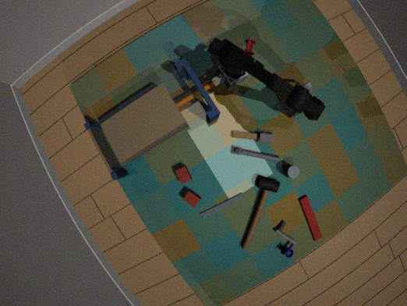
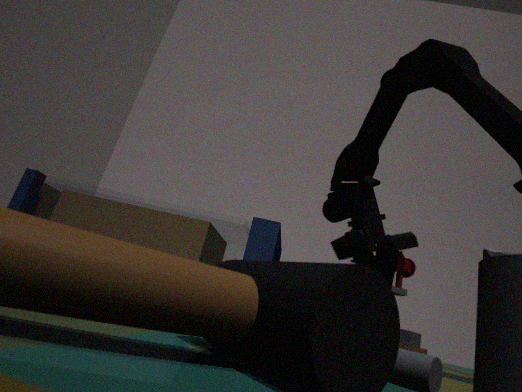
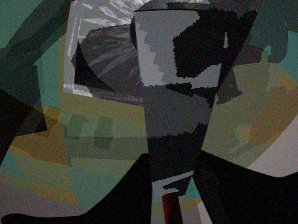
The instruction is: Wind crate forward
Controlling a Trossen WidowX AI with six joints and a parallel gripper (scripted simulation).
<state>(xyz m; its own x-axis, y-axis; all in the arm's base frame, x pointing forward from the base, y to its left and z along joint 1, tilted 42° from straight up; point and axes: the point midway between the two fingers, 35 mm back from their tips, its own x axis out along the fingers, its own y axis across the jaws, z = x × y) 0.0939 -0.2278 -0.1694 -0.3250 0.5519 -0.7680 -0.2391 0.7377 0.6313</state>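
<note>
My gripper tip is 2 cm below the red-knobbed crank. Also, from my gripper tip: grey winch 8 cm below, 5 cm ahead, 1 cm to the left; red knob 5 cm above, 3 cm behind, 1 cm to the right; blue steel frame 22 cm ahead.
</note>
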